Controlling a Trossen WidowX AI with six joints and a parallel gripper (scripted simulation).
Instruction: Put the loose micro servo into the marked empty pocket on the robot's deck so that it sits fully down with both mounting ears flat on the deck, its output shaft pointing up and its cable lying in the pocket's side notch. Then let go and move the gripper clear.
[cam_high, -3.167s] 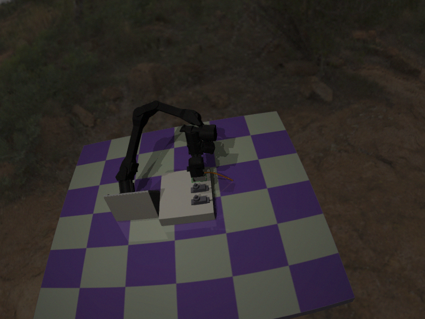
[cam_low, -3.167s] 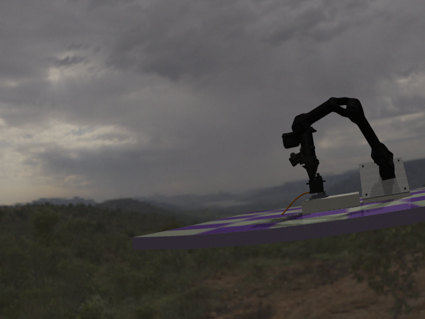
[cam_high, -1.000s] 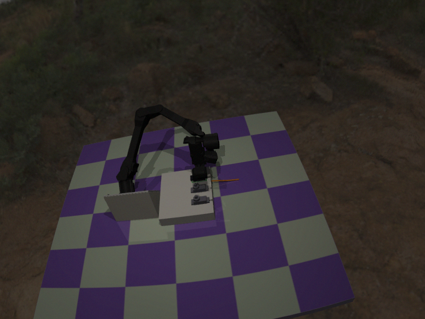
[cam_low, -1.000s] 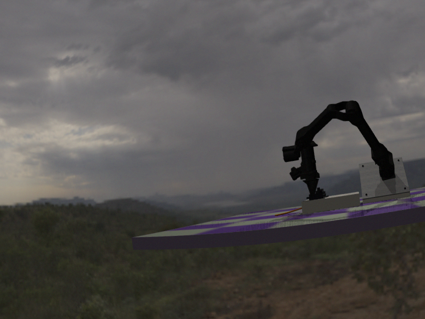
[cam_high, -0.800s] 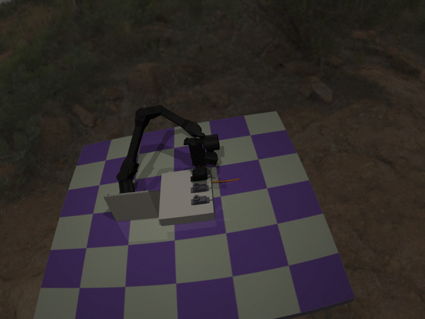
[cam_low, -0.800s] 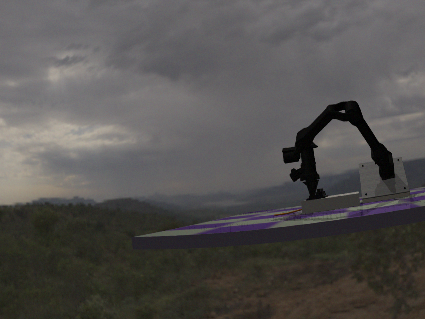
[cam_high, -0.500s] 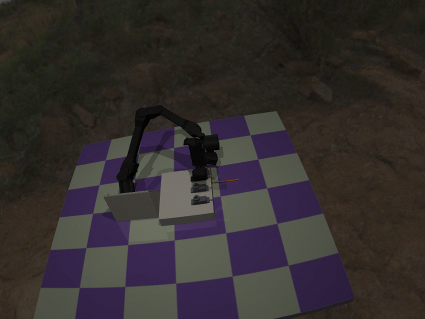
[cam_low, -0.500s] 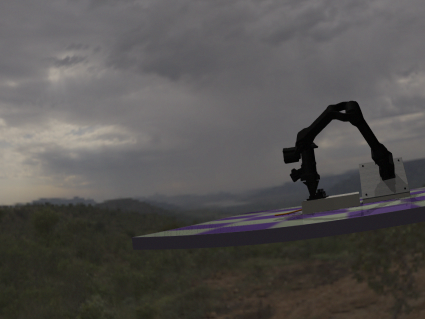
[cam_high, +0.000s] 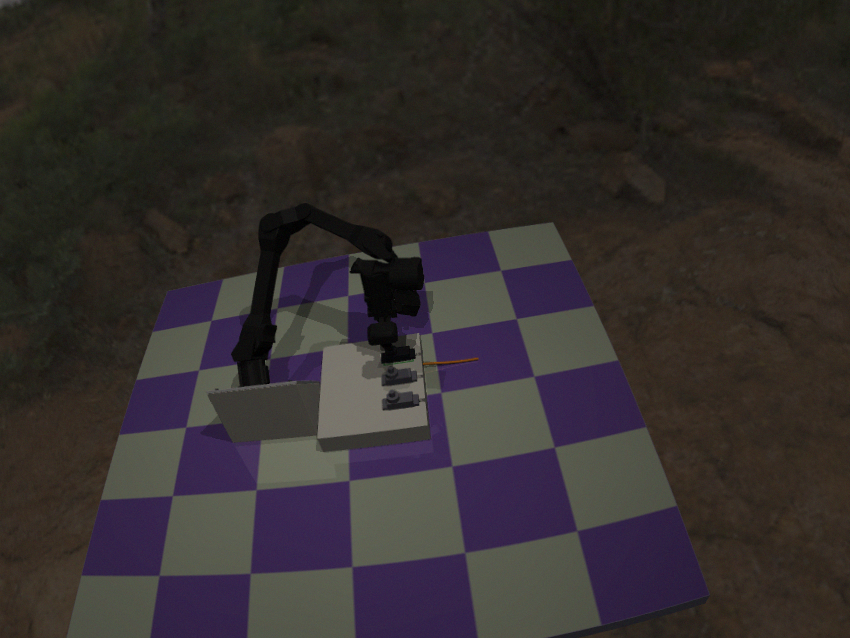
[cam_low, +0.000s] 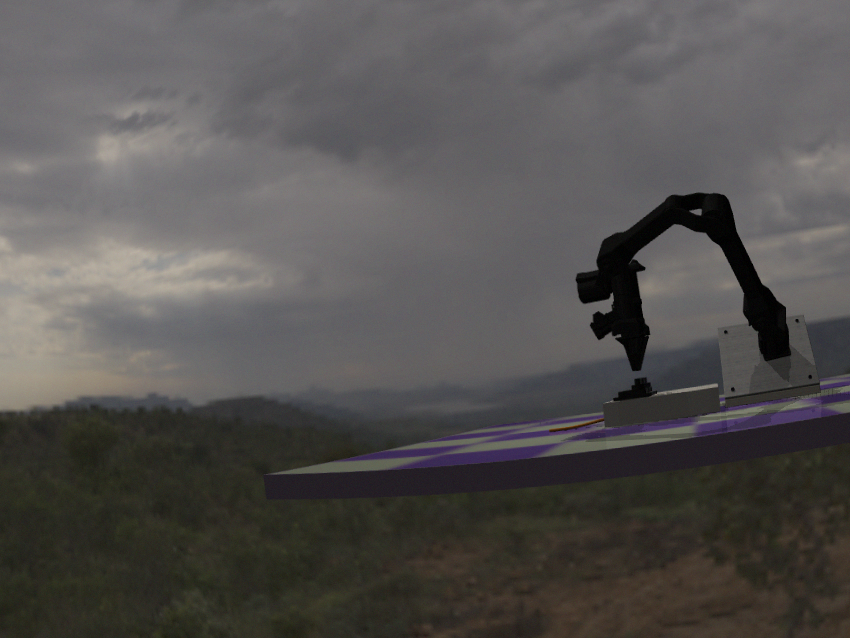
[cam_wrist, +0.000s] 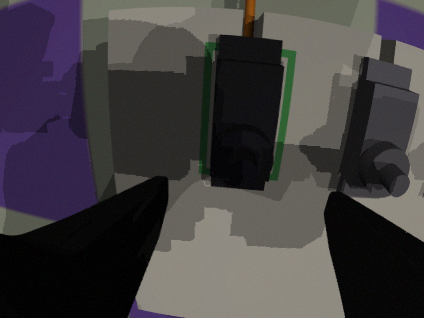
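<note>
My gripper tip is now 100 mm past the deck, 80 mm above it and 70 mm to the left of it.
</note>
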